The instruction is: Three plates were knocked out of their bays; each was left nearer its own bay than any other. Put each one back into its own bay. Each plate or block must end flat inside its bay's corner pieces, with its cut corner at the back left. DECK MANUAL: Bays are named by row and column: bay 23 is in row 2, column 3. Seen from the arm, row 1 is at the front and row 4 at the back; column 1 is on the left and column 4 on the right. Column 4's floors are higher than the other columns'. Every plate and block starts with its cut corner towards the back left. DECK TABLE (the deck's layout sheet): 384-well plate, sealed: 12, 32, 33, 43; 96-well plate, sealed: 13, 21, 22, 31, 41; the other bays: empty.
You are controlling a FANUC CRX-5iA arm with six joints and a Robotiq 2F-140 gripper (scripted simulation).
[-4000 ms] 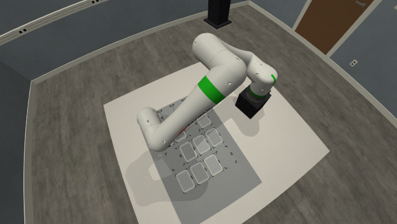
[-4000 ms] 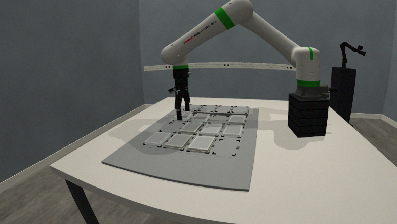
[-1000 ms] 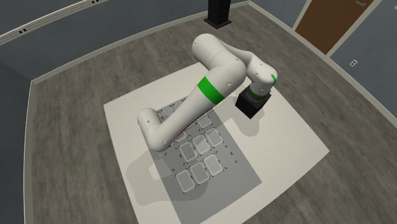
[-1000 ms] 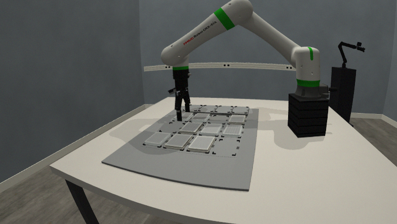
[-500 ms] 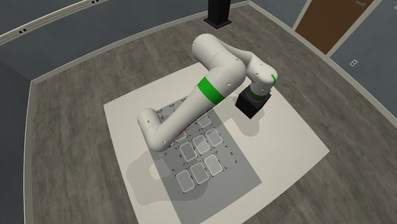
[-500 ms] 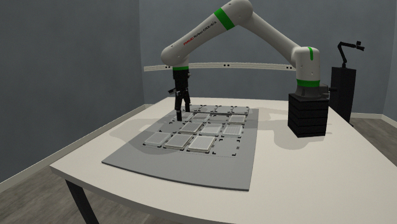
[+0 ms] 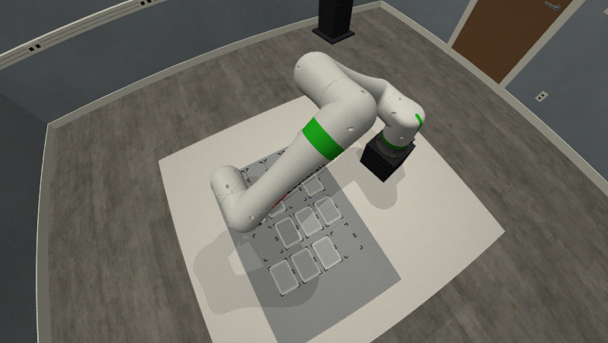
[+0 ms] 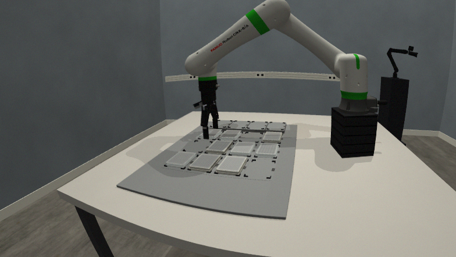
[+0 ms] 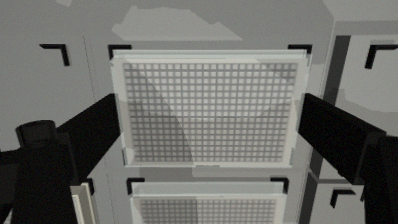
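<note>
Now: the label 43 5 cm behind my hand, 1 cm to the left of it and 2 cm below it. Also, from my hand: plate: 19 cm behind, 19 cm to the left, 1 cm below.
</note>
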